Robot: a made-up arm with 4 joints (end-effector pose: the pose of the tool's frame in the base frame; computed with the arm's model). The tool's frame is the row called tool. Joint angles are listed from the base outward.
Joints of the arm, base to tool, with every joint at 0 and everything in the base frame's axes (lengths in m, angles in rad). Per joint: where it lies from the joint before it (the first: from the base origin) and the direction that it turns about. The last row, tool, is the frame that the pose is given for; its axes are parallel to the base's.
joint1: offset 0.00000 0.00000 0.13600 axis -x
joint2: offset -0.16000 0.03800 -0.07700 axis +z
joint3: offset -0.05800 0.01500 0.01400 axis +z
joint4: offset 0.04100 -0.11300 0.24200 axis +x
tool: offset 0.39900 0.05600 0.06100
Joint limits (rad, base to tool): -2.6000..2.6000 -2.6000..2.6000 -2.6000..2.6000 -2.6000..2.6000
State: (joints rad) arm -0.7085 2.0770 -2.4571 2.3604
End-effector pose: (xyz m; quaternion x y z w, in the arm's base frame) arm 0.1910 -0.3911 0.0315 0.9813 -0.1389 -0.1281 0.0357
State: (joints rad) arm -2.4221 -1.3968 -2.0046 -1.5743
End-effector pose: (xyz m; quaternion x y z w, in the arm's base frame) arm -0.5671 -0.2774 0.2158 0.0533 -0.9024 -0.4110 0.1181
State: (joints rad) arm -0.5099 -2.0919 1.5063 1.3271
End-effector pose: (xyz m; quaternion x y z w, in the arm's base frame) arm 0.1609 -0.3782 0.2087 0.7609 -0.1147 -0.2649 0.5812
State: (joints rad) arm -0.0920 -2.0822 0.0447 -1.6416
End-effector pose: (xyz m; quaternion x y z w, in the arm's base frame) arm -0.3666 -0.2962 0.2280 -0.3669 0.6490 -0.5511 0.3747
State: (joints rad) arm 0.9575 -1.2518 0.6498 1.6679
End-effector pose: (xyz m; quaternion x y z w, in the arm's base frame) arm 0.0973 0.0150 0.5122 0.3321 -0.2867 -0.0757 0.8954
